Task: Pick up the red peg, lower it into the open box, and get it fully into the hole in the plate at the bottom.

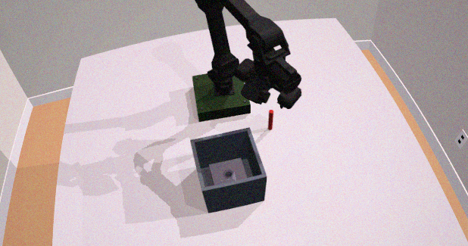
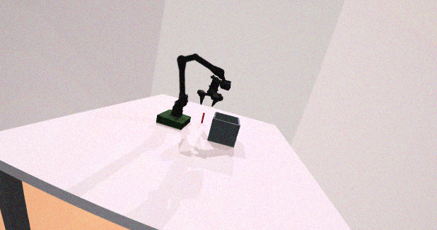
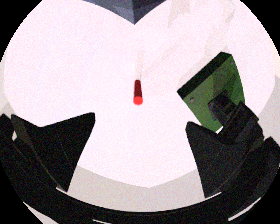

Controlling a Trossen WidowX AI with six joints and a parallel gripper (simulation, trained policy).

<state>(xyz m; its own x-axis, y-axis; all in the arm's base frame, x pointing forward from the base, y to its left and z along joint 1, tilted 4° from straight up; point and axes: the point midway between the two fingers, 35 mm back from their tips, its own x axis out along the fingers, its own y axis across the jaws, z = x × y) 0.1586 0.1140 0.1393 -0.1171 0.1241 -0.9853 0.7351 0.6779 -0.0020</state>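
My gripper tip is 1 cm past the red peg, 1 cm to the right of it and 10 cm above it. From my gripper tip the other things lie so: pale plate (18 cm ahead, 14 cm to the right, 9 cm below).
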